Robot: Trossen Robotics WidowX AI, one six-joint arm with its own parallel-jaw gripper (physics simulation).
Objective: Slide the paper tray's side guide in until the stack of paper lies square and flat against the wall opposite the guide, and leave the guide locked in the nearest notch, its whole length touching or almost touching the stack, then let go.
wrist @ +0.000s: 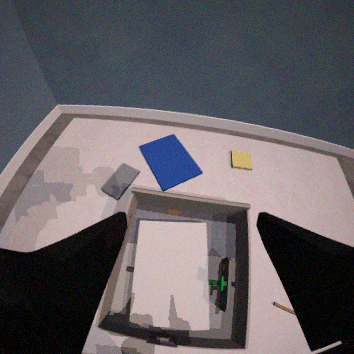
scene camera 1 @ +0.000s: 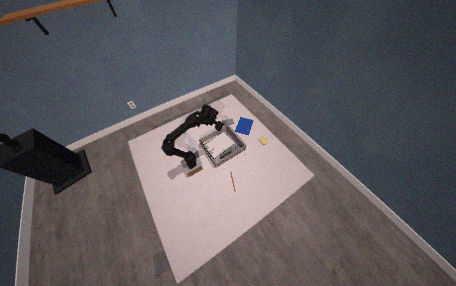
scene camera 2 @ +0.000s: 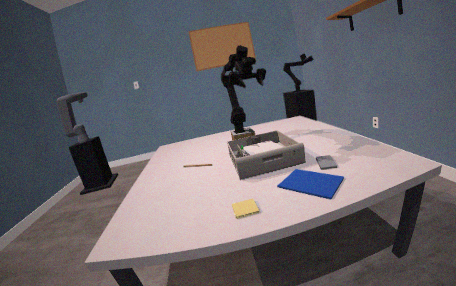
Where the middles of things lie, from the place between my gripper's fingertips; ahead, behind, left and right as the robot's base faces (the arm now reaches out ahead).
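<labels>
Counting from my hand, I find the blue book (scene camera 2: 322,185) 340 mm ahead, 30 mm to the left and 360 mm below. The small grey block (wrist: 115,186) is some way ahead of my hand, a good way to the left of it and well below it. As for the white paper stack (wrist: 169,291), it is 10 mm to the left of my hand, 30 mm behind it and 330 mm below it.
</labels>
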